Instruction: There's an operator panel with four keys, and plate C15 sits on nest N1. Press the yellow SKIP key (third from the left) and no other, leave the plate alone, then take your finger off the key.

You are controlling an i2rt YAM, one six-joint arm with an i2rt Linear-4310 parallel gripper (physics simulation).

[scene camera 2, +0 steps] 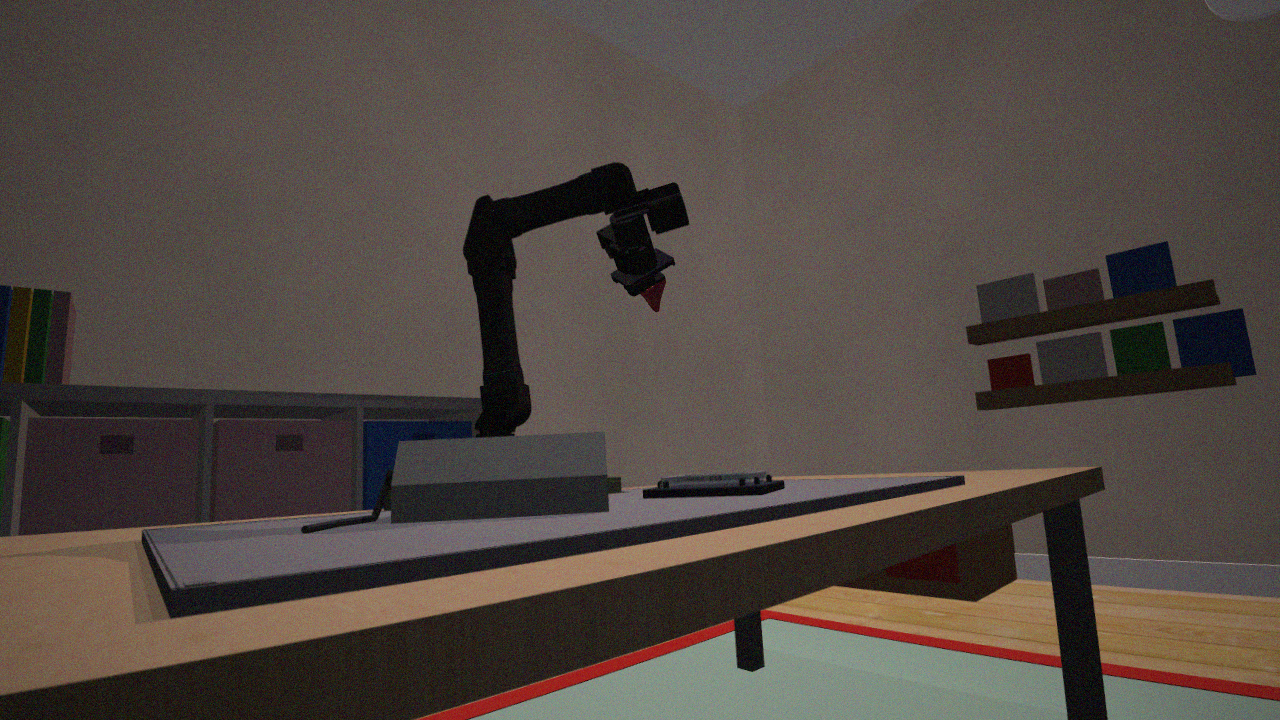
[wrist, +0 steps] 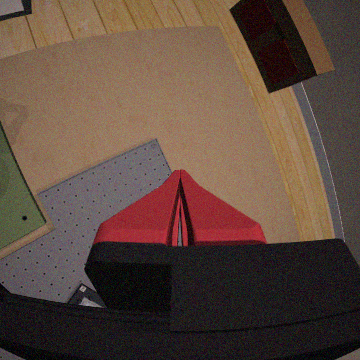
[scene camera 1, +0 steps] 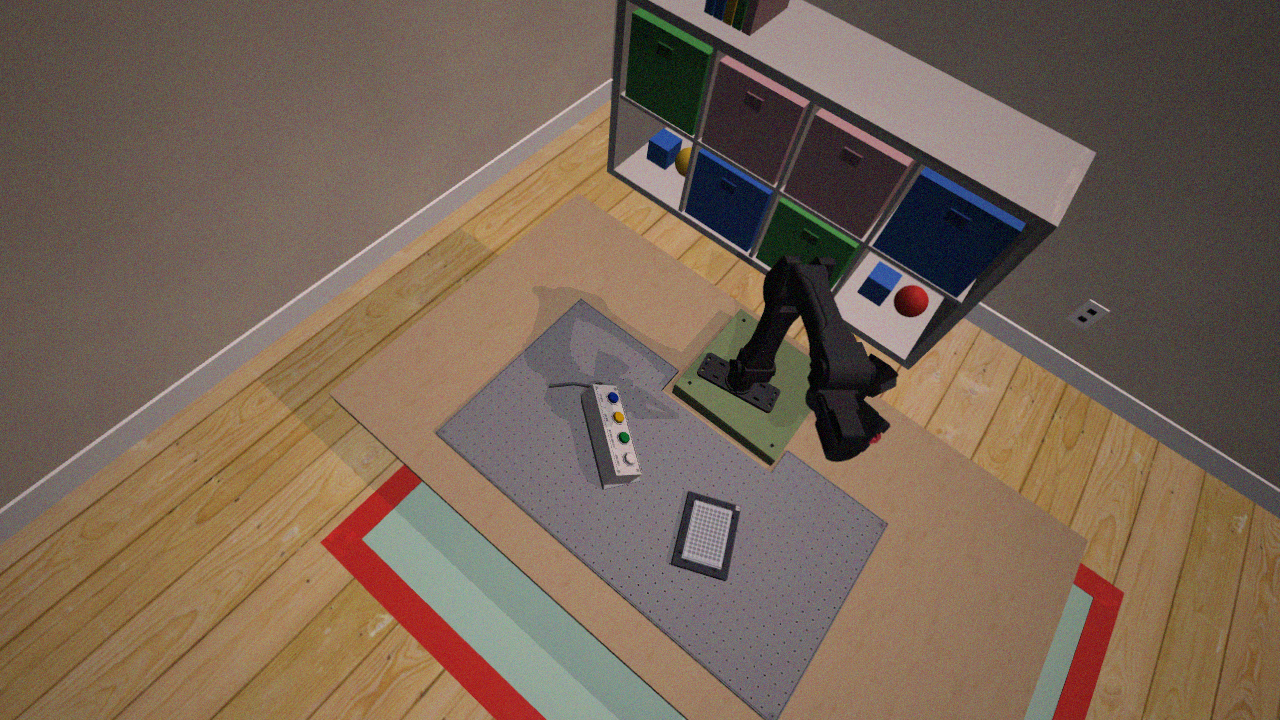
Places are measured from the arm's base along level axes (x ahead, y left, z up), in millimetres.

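Pixels of known places: gripper, fingertip midpoint: (scene camera 2: pixel 655 310) (wrist: pixel 179 178) (scene camera 1: pixel 877 439); arm's base, link origin: (scene camera 1: pixel 737 383).
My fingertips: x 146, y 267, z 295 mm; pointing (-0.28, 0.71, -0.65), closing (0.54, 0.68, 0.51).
Note:
Ahead of a thing's pixels: the offset from my fingertips to its top centre. "pt": to the spot under its first point. Level surfaces: height alone.
The operator panel {dz -243, dx +131, dy -466 mm} (scene camera 1: pixel 605 440) (scene camera 2: pixel 499 479) is a light box on the grey perforated mat. In scene camera 1 its keys run white {dz -252, dx +170, dy -398 mm} (scene camera 1: pixel 628 458), green {dz -252, dx +134, dy -433 mm} (scene camera 1: pixel 624 437), yellow {dz -252, dx +98, dy -468 mm} (scene camera 1: pixel 618 417) and blue {dz -252, dx +62, dy -502 mm} (scene camera 1: pixel 613 397) from the near end to the far end. Plate C15 {dz -300, dx +215, dy -176 mm} (scene camera 1: pixel 708 533) (scene camera 2: pixel 716 479) lies on its dark nest {pt dz -315, dx +264, dy -216 mm} (scene camera 1: pixel 680 545) (scene camera 2: pixel 657 492); a corner of the nest shows in the wrist view. My gripper (scene camera 1: pixel 875 438) (scene camera 2: pixel 656 308) (wrist: pixel 179 178) is shut with its red fingertips together and nothing between them. It hangs high above the table, well apart from panel and plate.
The arm stands on a green base plate (scene camera 1: pixel 698 399) (wrist: pixel 17 215) behind the grey mat {dz -327 mm} (scene camera 1: pixel 554 501) (scene camera 2: pixel 268 563) (wrist: pixel 110 185). A black cable leaves the panel's far end. A cubby shelf (scene camera 1: pixel 1011 161) with bins stands behind the table. Two wall shelves (scene camera 2: pixel 1092 309) are at the right.

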